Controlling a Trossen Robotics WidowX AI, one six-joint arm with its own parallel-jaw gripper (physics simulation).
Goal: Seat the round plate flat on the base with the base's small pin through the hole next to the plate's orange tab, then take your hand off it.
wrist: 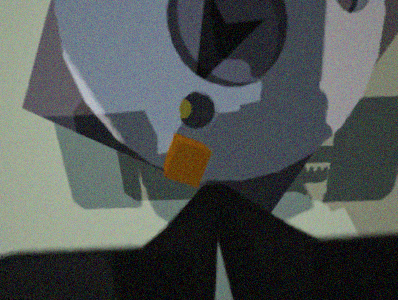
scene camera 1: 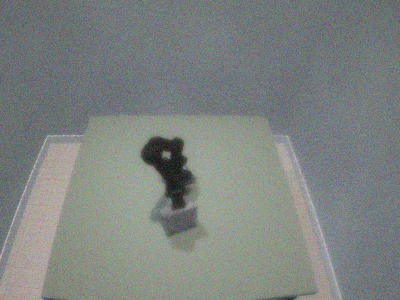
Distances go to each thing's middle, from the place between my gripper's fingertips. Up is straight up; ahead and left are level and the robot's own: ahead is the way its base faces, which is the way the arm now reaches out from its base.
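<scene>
I find the round plate [wrist: 128, 72] ahead of my hand by 60 mm, and it is also 30 mm to the right of my hand.
</scene>
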